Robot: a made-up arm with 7 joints.
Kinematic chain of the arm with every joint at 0, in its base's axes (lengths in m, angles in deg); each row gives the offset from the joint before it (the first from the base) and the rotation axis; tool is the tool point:
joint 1: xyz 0 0 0.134 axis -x
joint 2: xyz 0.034 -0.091 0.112 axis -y
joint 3: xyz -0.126 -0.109 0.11 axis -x
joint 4: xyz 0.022 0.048 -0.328 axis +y
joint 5: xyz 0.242 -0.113 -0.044 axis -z
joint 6: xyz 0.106 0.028 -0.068 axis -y
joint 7: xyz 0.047 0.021 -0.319 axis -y
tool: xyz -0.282 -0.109 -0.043
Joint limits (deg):
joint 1: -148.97..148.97
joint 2: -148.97..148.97
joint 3: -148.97..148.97
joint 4: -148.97..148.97
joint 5: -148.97..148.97
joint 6: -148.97..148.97
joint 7: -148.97..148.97
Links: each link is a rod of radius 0.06 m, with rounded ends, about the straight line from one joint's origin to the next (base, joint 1, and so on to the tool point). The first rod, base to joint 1, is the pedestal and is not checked.
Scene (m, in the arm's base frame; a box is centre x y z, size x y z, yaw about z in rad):
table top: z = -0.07
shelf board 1: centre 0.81 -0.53 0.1 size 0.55 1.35 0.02 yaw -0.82
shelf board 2: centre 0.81 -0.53 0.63 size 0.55 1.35 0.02 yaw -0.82
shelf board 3: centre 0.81 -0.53 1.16 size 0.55 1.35 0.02 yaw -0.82
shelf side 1: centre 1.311 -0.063 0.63 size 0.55 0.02 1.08 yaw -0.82
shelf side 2: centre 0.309 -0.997 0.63 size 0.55 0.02 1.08 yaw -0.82
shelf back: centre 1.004 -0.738 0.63 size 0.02 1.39 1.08 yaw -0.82
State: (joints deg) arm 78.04 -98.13 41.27 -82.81 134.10 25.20 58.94
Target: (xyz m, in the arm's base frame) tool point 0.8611 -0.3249 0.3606
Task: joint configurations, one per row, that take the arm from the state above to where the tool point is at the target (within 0.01 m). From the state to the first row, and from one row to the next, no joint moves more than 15 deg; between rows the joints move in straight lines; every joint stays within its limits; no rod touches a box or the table.
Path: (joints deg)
1: 83.17 -91.20 42.04 -93.02 131.00 21.49 53.26
2: 88.30 -84.28 42.80 -103.23 127.90 17.77 47.57
3: 93.43 -77.35 43.57 -113.45 124.80 14.06 41.89
4: 88.50 -69.43 53.95 -114.57 119.80 20.67 38.42
5: 83.56 -61.51 64.33 -115.70 114.79 27.27 34.96
6: 78.63 -53.59 74.71 -116.82 109.79 33.88 31.49
7: 73.39 -61.25 80.19 -109.39 106.62 38.83 43.05
8: 68.14 -68.92 85.68 -101.97 103.45 43.79 54.60
9: 62.90 -76.58 91.16 -94.54 100.28 48.74 66.16
10: 57.66 -84.25 96.65 -87.11 97.11 53.70 77.72

